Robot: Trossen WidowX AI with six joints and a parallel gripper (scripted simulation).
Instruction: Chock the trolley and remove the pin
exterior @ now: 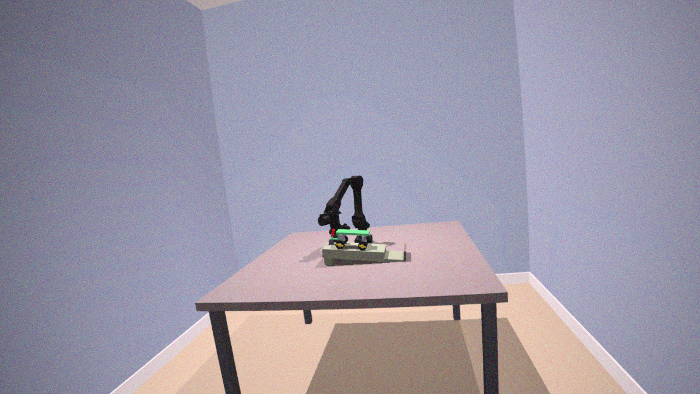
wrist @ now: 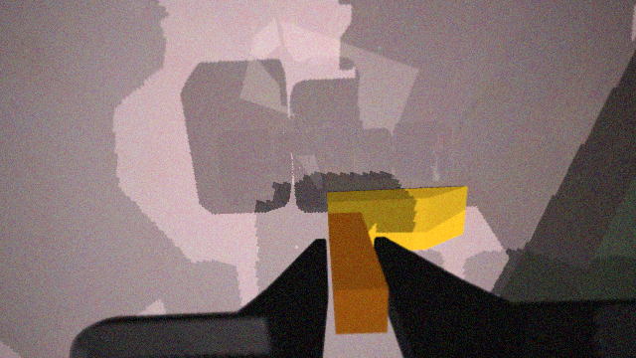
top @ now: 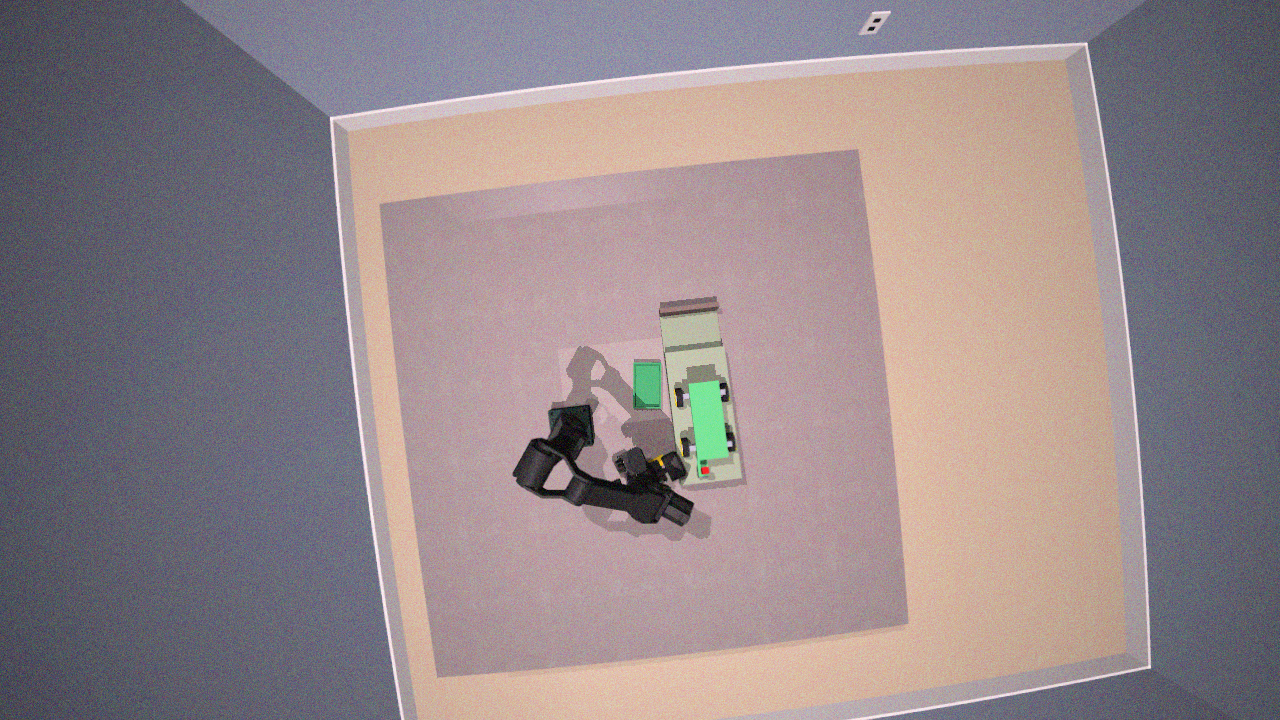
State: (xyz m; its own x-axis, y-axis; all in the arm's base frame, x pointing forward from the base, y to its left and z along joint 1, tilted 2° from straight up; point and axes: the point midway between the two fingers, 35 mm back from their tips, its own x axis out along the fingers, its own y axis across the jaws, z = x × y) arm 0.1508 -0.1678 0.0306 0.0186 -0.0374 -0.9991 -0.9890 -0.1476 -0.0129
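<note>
Right now the red-headed stop pin is 140 mm ahead of my gripper tip, 110 mm above it and 20 mm to the right of it. Also, from my gripper tip: yellow chock (20 mm ahead, 10 mm to the left, 10 mm below); ramp (180 mm ahead, 100 mm to the left, 20 mm above); trolley (180 mm ahead, 90 mm to the left, 80 mm above).
</note>
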